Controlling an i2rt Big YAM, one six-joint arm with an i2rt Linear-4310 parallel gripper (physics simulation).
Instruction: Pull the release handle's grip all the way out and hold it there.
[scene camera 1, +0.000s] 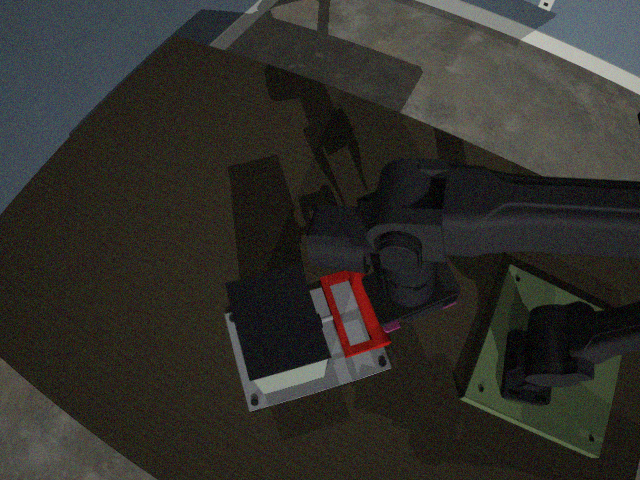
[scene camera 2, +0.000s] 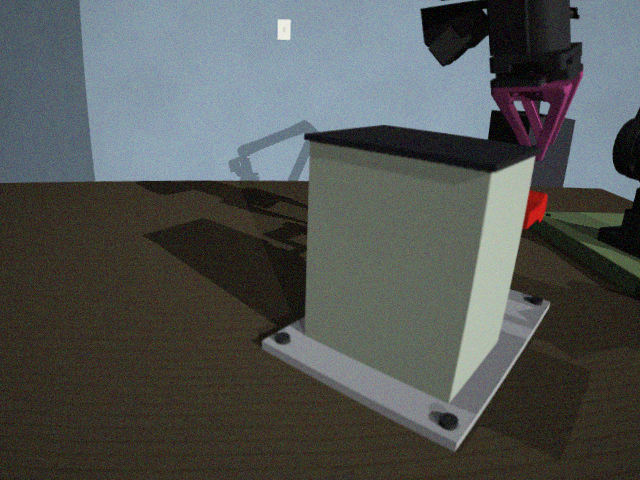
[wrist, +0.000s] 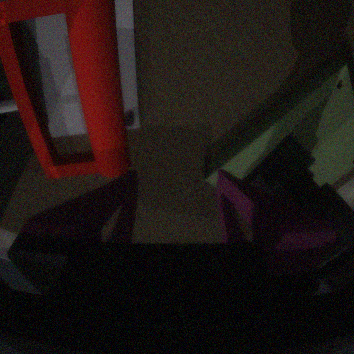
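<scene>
The release handle's red grip is a rectangular loop on one side of a pale box with a dark top. A thin light rod joins them, with a gap between grip and box in the scene camera 1 view. The box stands on a white base plate. My gripper is partly open with nothing between its magenta fingers. It hangs above the grip's level, beside it on the side away from the box. The grip is left of the fingers in the wrist view.
A green tray with a dark arm base in it lies to the right of the box in the scene camera 1 view. The dark wooden table bears long shadows. The arm spans the right side above the table.
</scene>
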